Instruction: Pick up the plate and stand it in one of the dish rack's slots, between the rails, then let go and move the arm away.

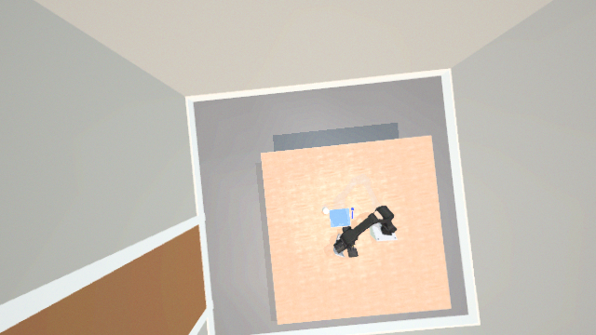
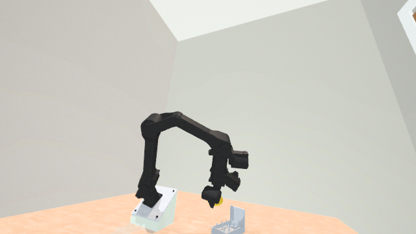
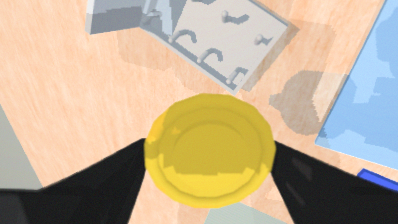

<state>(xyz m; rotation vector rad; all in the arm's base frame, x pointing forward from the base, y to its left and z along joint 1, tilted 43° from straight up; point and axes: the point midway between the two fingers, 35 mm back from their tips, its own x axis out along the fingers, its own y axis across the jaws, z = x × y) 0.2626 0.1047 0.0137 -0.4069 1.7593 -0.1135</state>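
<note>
Now: the dish rack 4 cm ahead of my gripper tip, 6 cm to the left of it and 9 cm below it. From my gripper tip the other things lie so: plate (1 cm above).
</note>
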